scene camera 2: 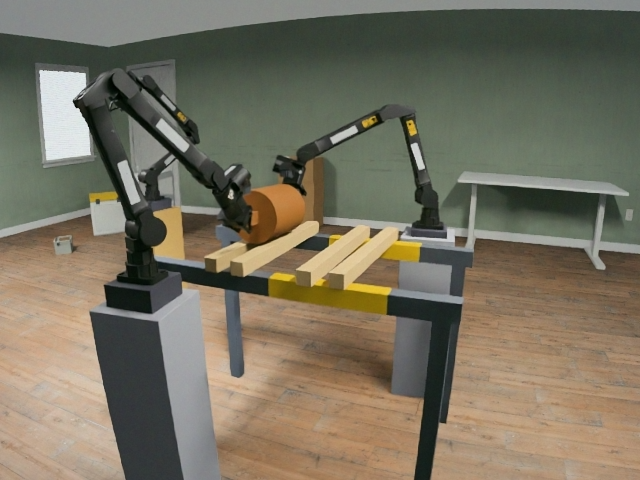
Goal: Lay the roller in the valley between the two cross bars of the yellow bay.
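The orange roller lies over the left pair of pale wooden cross bars, left of the yellow bay; I cannot tell whether it touches them. The yellow bay is marked on the frame's rails, and its two cross bars lie side by side across it. The left front arm's gripper is at the stub on the roller's near end. The right back arm's gripper is at the roller's far end, its fingertips partly hidden. Whether either is shut cannot be told. A third arm stands at the back left; its gripper cannot be made out.
The dark frame stands between a left front pedestal and a right back pedestal. The left pair of cross bars spans the rails. A brown upright block stands behind the roller. A white table is at the back right.
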